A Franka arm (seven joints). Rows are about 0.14 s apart.
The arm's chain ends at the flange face. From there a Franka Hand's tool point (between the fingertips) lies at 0.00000 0.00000 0.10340 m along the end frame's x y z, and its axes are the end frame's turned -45 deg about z.
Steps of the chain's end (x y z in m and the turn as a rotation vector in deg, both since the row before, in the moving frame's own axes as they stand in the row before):
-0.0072, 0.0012, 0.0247, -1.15, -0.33, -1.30
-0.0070, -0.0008, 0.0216, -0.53, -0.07, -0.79
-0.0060, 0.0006, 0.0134, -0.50, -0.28, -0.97
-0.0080, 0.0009, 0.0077, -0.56, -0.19, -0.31
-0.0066, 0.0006, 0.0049, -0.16, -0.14, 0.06
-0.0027, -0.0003, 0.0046, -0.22, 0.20, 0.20
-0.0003, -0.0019, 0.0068, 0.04, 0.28, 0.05
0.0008, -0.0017, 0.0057, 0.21, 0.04, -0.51
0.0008, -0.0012, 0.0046, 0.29, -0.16, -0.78
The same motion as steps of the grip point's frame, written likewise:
-0.0078, -0.0032, 0.0247, -0.58, -1.05, -1.30
-0.0051, -0.0049, 0.0216, -0.33, -0.42, -0.79
-0.0057, -0.0035, 0.0134, -0.16, -0.55, -0.97
-0.0072, -0.0045, 0.0077, -0.26, -0.53, -0.31
-0.0055, -0.0042, 0.0049, -0.01, -0.21, 0.06
-0.0017, -0.0016, 0.0046, -0.30, -0.01, 0.20
0.0015, -0.0012, 0.0068, -0.17, 0.23, 0.05
0.0021, -0.0009, 0.0057, 0.12, 0.18, -0.51
0.0016, -0.0009, 0.0046, 0.32, 0.09, -0.78

